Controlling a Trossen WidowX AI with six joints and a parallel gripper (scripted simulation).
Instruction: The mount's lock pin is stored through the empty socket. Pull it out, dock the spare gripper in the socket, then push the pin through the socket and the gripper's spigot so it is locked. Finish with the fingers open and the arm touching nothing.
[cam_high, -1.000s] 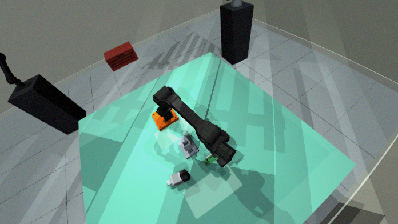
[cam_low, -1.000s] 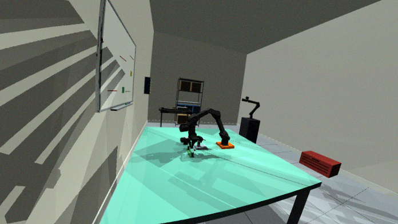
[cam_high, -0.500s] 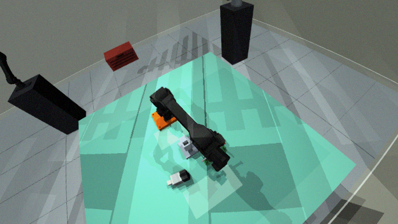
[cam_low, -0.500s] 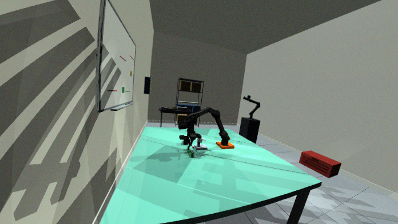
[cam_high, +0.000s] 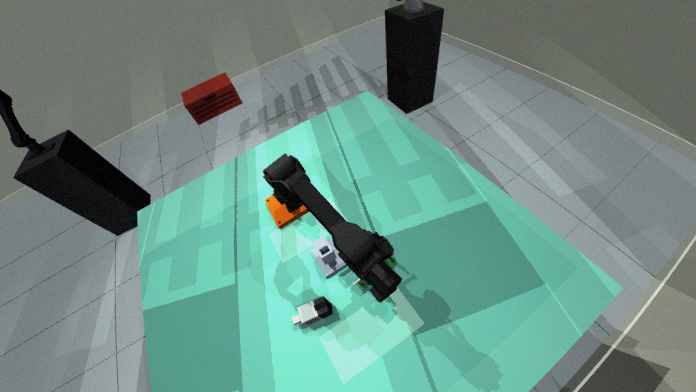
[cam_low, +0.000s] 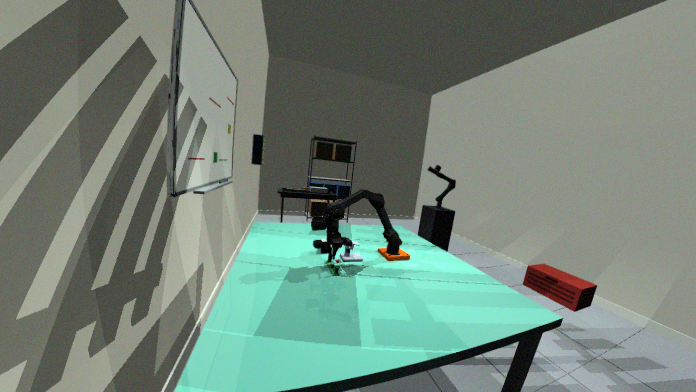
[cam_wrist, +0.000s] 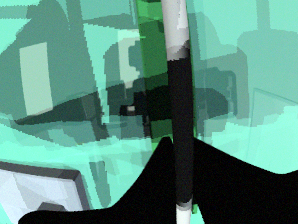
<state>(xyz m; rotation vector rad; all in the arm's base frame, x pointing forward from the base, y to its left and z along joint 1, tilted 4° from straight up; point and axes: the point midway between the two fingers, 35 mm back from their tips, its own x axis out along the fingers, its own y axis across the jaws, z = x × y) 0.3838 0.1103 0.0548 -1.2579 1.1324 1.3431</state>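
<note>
Right now my gripper tip is 20 mm to the right of the green bracket strip and 10 mm above it. Also, from my gripper tip: mount socket (110 mm behind, 80 mm to the right, 20 mm above); spare gripper (10 mm ahead, 200 mm to the right, 10 mm below).
</note>
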